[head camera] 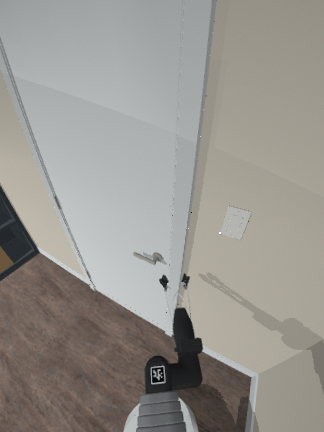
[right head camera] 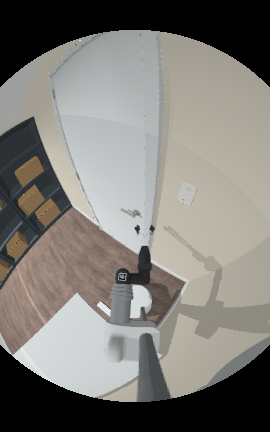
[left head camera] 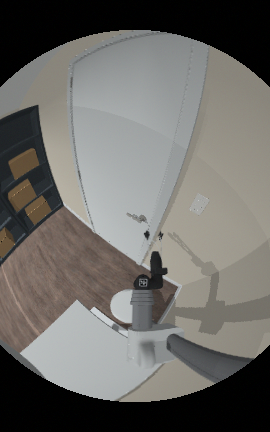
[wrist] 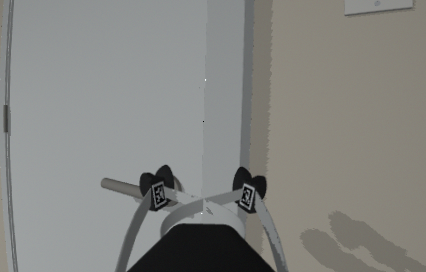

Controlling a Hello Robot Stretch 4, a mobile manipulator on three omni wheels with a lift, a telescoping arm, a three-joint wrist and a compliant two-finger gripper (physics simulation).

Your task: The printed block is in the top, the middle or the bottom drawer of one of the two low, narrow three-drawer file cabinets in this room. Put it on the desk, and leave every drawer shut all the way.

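Observation:
My gripper is open and empty, its two dark fingertips standing well apart. It is in front of the right edge of a white door. In the wrist view the left fingertip overlaps the door handle; whether they touch cannot be told. A broad white surface shows low in the left and right head camera views; it may be the desk top, but this cannot be told. The printed block and the two file cabinets cannot be made out in these views.
The white door faces me. A wall switch plate is to its right. A dark shelf unit with cardboard boxes stands at the left. A wall corner is near my right side.

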